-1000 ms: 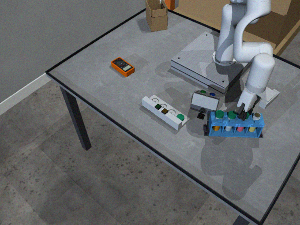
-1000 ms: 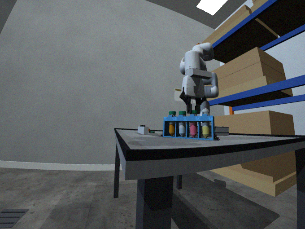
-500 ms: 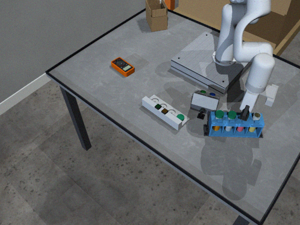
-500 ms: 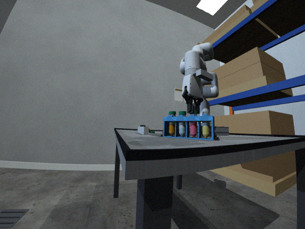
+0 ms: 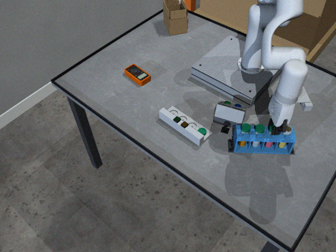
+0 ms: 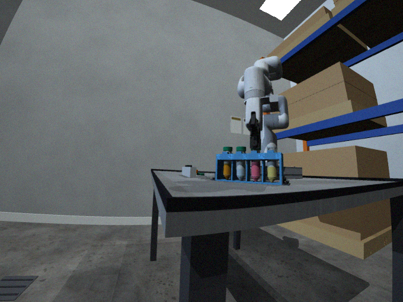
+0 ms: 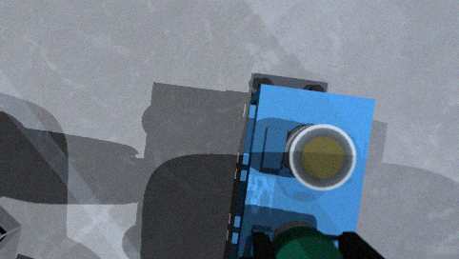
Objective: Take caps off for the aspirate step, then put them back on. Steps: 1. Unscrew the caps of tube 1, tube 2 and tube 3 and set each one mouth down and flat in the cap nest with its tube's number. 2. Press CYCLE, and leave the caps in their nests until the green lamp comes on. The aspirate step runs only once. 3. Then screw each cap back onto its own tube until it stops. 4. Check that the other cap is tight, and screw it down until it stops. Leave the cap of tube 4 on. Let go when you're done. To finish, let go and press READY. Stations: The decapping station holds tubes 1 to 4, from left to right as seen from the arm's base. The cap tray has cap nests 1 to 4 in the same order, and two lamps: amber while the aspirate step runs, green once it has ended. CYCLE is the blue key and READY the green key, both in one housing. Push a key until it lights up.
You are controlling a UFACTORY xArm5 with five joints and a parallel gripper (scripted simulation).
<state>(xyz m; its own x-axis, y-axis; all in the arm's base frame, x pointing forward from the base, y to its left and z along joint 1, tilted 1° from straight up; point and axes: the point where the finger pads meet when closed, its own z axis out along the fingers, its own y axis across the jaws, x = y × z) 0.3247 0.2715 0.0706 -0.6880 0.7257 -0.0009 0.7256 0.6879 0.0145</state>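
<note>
My hand is 4 cm to the left of the threaded neck, 3 cm short of it and 1 cm above it. From my hand the other things lie so: green key 23 cm to the right, 6 cm below, 5 cm behind; blue key 18 cm to the right, 6 cm below, 6 cm behind; key housing 21 cm to the right, 8 cm below, 4 cm behind.
</note>
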